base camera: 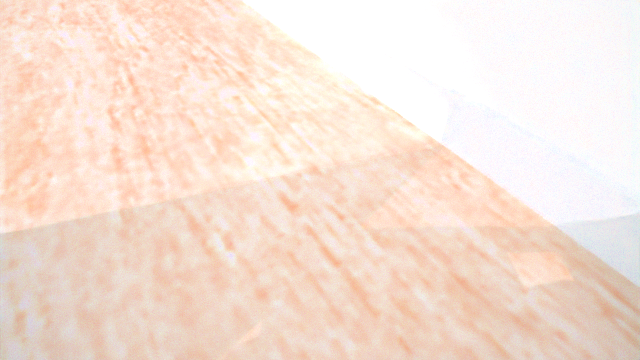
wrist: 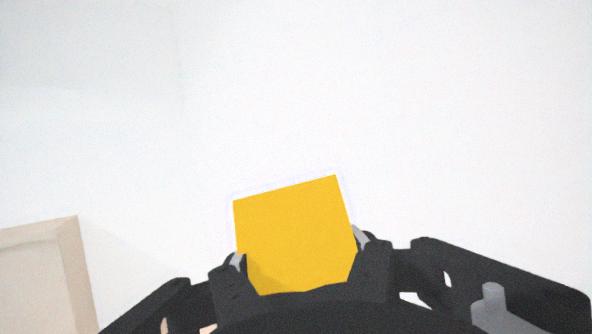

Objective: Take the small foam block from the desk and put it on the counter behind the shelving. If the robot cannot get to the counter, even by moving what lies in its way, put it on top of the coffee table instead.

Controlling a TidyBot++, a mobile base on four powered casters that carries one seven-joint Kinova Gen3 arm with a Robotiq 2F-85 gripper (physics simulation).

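Places are measured from the arm's base along level axes (x ahead, y left, z up), in centimetres.
Where they show: gripper, fingertip midpoint: [wrist: 300,248].
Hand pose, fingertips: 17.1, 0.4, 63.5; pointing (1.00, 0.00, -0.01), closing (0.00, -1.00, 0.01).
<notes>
After its pixels a point has its place, as x, y, z.
The small foam block [wrist: 295,235] {14.5, 0.5, 65.2} is yellow and sits between the fingers in the lower middle of the wrist view. My gripper [wrist: 300,248] {17.1, 0.4, 63.5} is shut on it, one fingertip at each side. The block's lower end is hidden by the black gripper body. Behind the block the wrist view shows a pale wall. The desk, the counter, the shelving and the coffee table cannot be made out in either view.
In the base view a wood-grain floor [base camera: 200,125] {60.6, 20.4, -39.7} with shadows across it runs up to a white wall [base camera: 540,165] {42.4, -27.0, -33.2} on the right. In the wrist view part of a beige panelled cabinet [wrist: 77,280] {147.3, 129.1, 17.4} stands at the lower left, against the white wall [wrist: 400,125] {52.7, -22.2, 72.1}.
</notes>
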